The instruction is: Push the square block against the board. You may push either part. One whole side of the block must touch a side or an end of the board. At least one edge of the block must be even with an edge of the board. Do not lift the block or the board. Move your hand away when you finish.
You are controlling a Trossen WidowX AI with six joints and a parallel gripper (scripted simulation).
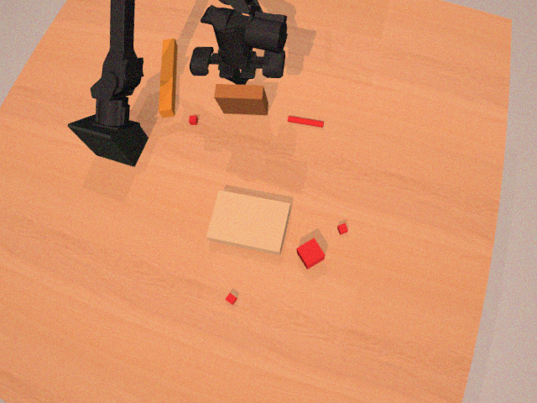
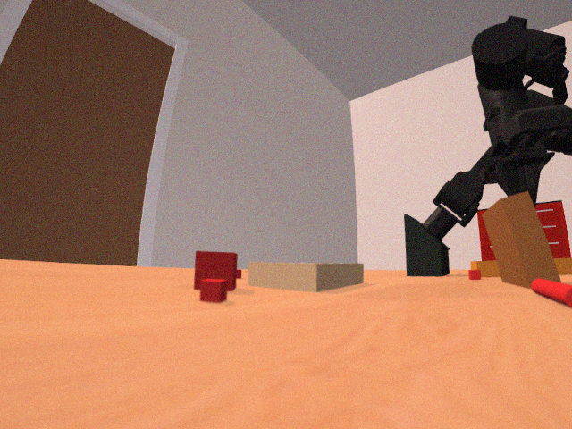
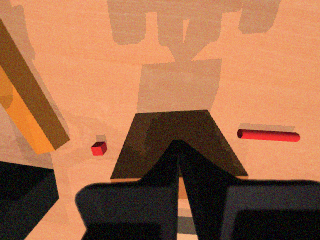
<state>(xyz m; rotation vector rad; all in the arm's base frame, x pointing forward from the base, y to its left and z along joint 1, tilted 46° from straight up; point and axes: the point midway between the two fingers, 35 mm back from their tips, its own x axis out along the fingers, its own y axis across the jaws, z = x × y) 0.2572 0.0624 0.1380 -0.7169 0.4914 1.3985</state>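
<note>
The brown square block is 2 cm to the right of my gripper tip and 3 cm below it. The rest, counted from my gripper tip: long orange board: 21 cm behind, 5 cm to the left, 7 cm below; pale tan board: 7 cm ahead, 28 cm to the right, 7 cm below; thin red rod: 14 cm ahead, 2 cm to the right, 8 cm below.
</note>
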